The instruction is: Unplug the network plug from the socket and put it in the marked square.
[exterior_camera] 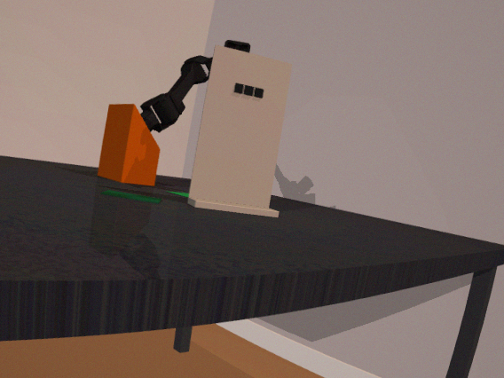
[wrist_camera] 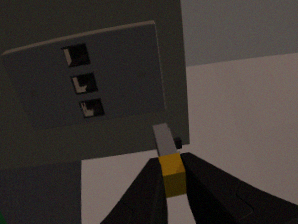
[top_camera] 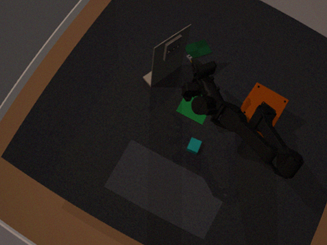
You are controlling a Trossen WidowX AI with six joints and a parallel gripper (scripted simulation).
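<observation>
Now: gripper tip 140 mm above the beige upright panel, 100 mm short of it and 30 mm to the left of it. The rest, counted from my gripper tip: teal cube: 270 mm below, 170 mm to the left, 160 mm behind; then network plug: right at my gripper tip; then dark green square: 290 mm below, 220 mm to the right, 60 mm ahead.
</observation>
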